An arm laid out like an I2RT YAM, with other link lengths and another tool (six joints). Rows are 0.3 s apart.
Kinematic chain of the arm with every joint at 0, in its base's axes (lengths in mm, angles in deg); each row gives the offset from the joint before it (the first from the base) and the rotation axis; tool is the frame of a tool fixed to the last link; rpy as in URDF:
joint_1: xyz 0 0 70 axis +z
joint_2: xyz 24.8 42 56.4 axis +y
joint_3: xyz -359 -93.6 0 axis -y
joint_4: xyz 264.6 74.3 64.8 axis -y
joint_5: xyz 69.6 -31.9 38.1 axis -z
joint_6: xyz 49.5 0 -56.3 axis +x
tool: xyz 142 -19 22 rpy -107.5 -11.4 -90
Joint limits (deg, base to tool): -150..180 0..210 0..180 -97..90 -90..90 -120..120
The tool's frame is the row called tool.
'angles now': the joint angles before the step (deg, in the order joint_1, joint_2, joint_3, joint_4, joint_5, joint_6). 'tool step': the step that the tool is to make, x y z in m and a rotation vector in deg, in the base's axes. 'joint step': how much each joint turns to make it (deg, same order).
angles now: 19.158, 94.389, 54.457, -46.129, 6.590, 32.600
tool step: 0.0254, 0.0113, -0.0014, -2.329, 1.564, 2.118
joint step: 1.290, 5.593, 5.973, -2.522, 1.618, -0.918
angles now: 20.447, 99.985, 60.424, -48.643, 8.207, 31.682
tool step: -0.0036, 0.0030, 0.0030, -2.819, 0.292, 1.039
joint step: 2.168, 0.333, 0.475, -1.630, 2.535, 1.097
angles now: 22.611, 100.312, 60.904, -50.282, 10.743, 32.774
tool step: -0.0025, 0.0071, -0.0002, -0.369, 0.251, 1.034
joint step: 1.468, 0.174, 0.090, -0.376, 0.240, 0.442
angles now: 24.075, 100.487, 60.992, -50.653, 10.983, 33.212
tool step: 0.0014, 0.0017, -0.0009, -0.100, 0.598, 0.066
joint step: 0.087, 0.727, 0.727, -0.591, -0.153, 0.020
